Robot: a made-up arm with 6 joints.
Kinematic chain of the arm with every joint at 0, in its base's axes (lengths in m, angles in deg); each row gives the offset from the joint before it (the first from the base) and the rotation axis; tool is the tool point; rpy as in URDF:
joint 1: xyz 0 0 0.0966 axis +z
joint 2: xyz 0 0 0 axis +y
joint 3: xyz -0.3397 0 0.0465 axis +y
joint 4: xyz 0.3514 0 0.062 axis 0.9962 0 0.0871
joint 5: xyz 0 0 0 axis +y
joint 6: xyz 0.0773 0 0.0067 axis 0.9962 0 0.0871
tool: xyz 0 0 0 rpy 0 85 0
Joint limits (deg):
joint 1: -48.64..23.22
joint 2: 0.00..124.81
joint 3: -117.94..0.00
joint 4: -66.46..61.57
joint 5: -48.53..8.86
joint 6: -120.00..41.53
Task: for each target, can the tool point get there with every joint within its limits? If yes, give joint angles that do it. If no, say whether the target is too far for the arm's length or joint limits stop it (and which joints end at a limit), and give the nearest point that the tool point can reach.
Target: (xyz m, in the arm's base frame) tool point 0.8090 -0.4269 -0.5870
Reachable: no: too far | nearest point 0.4317 -0.2278 -0.0020 | short by 0.724 m
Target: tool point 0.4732 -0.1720 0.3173
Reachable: yes | joints -20.00 96.36 -72.04 -4.52 -1.70 29.21
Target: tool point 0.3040 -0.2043 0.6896
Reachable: yes | joints -31.68 84.34 -109.02 50.97 -13.69 -33.62
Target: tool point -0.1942 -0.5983 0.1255
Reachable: no: joint limits stop it (at a limit: joint 1, joint 4, joint 5) | nearest point 0.1736 -0.2745 0.1255 | short by 0.490 m
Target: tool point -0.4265 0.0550 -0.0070
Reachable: no: joint limits stop it (at a limit: joint 1, joint 2, joint 3, joint 5) | nearest point 0.0182 -0.0324 -0.0369 | short by 0.454 m
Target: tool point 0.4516 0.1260 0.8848
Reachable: no: too far | nearest point 0.3574 0.0997 0.7204 | short by 0.191 m
